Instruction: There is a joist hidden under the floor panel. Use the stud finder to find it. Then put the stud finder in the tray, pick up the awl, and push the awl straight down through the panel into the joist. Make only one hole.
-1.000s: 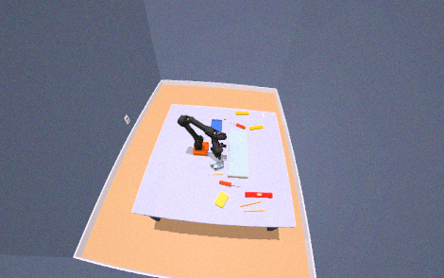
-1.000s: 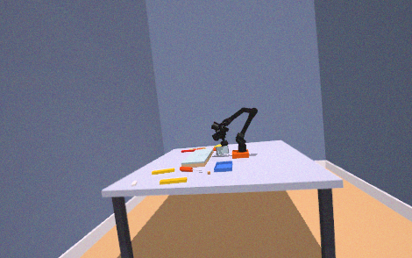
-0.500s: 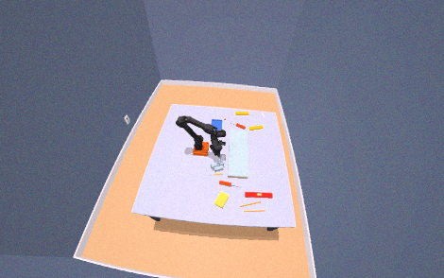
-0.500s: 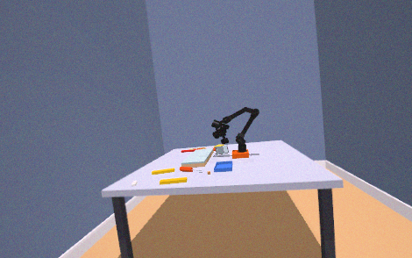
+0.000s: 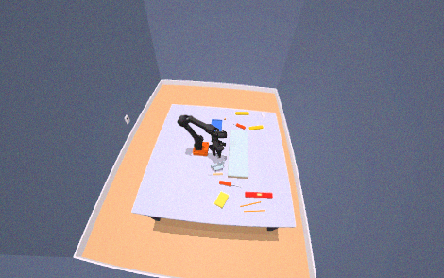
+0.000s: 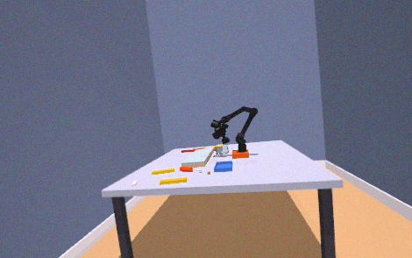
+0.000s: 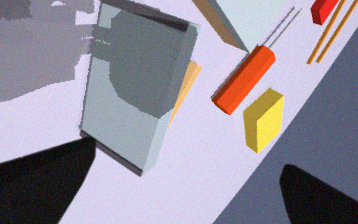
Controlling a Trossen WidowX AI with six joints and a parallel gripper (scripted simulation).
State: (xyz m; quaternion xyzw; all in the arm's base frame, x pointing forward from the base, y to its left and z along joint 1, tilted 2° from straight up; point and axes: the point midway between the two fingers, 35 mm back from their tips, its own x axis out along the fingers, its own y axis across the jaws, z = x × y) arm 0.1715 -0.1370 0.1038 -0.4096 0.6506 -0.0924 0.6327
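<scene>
Now: the stud finder 10 cm below my gripper tip and 5 cm to the right of it. From my gripper tip the other things lie so: awl: 12 cm below, 10 cm to the right, 3 cm behind; red level: 34 cm ahead, 30 cm to the right, 11 cm below; yellow block: 33 cm to the right, 11 cm below, 3 cm ahead.
</scene>
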